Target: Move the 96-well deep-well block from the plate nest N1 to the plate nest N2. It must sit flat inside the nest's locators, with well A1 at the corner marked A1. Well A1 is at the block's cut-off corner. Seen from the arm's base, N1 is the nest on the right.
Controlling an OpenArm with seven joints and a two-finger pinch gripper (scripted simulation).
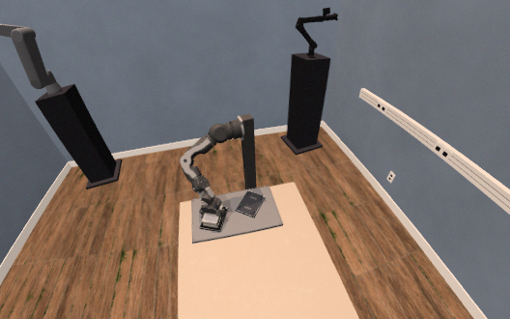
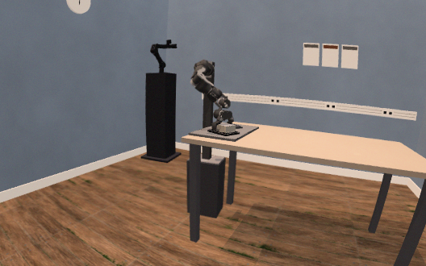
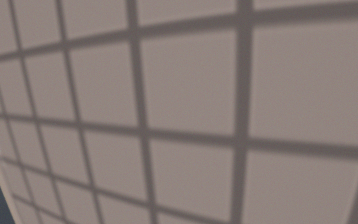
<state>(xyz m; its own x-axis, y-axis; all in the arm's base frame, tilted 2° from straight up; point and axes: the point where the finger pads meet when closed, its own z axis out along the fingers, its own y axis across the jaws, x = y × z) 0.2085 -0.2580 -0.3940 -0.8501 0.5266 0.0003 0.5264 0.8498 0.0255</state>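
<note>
Now: the black plate nest 10 mm below my hand. Also, from my hand: 96-well deep-well block: 20 mm above.
</note>
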